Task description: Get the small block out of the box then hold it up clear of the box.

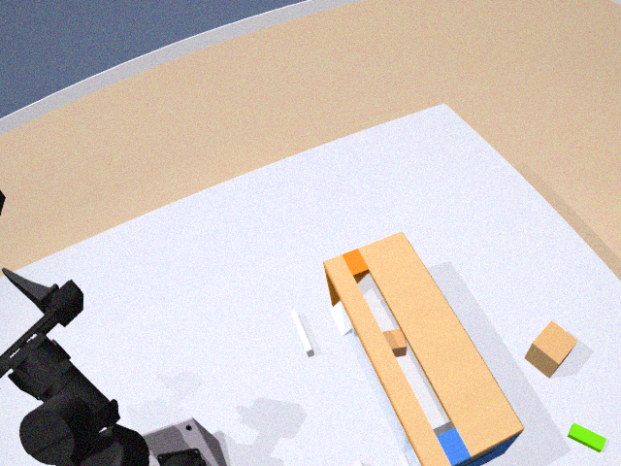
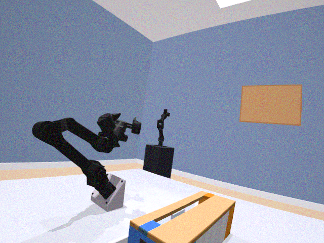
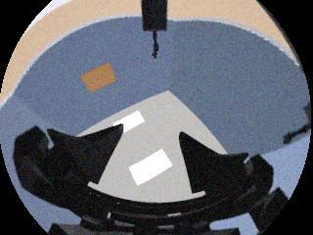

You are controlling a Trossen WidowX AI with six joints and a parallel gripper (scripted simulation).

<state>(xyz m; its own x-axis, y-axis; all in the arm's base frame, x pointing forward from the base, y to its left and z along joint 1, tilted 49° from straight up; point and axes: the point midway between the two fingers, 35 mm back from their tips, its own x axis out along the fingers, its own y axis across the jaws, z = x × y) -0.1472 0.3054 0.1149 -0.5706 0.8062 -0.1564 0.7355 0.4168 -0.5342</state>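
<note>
My gripper tip is 470 mm short of the box, 70 mm to the left of it and 350 mm above it. Also, from my gripper tip: tan cube: 740 mm ahead, 130 mm to the right, 380 mm below; then tan block: 480 mm ahead, 40 mm to the right, 330 mm below.
</note>
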